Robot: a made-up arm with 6 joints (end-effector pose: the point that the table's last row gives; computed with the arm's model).
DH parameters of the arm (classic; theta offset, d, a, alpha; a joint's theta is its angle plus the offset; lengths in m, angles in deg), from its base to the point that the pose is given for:
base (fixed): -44.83 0 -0.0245 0
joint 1: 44.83 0.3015 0.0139 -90
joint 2: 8.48 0 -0.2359 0
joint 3: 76.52 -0.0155 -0.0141 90
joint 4: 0 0.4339 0.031 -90
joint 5: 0 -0.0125 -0.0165 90
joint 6: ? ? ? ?
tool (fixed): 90 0.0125 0 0
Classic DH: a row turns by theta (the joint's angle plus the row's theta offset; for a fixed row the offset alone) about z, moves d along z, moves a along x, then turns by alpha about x.
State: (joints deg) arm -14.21 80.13 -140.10 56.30 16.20 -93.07
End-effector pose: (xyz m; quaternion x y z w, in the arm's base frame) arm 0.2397 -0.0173 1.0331 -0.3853 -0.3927 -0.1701 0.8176
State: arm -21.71 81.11 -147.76 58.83 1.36 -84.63
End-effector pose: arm 0.1546 -0.0485 1.0670 -0.2791 -0.4886 -0.2810 0.7775
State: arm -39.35 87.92 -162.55 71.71 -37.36 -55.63
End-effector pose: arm 0.0156 -0.1022 1.0528 0.0447 -0.7399 -0.3381 0.5799
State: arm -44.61 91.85 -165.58 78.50 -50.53 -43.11
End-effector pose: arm 0.0066 -0.1356 1.0242 0.1600 -0.8044 -0.3012 0.4865
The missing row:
joint 6: -90 0.1215 -0.0046 85
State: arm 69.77 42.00 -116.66 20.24 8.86 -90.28
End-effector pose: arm -0.0203 0.0025 1.0274 -0.1189 -0.6438 0.1090 0.7480
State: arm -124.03 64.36 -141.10 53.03 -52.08 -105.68
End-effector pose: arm -0.0567 0.0901 1.0320 0.4945 0.2703 0.7887 0.2459
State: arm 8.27 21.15 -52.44 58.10 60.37 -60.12
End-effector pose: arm 0.2186 0.1463 0.6776 -0.1671 0.0035 0.4624 0.8708
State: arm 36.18 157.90 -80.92 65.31 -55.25 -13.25
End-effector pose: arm 0.3899 0.1971 -0.0865 0.0876 0.2543 -0.1738 0.9473
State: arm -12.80 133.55 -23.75 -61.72 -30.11 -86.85
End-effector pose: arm 0.0809 0.0165 -0.0779 -0.6304 0.1394 0.6306 0.4308
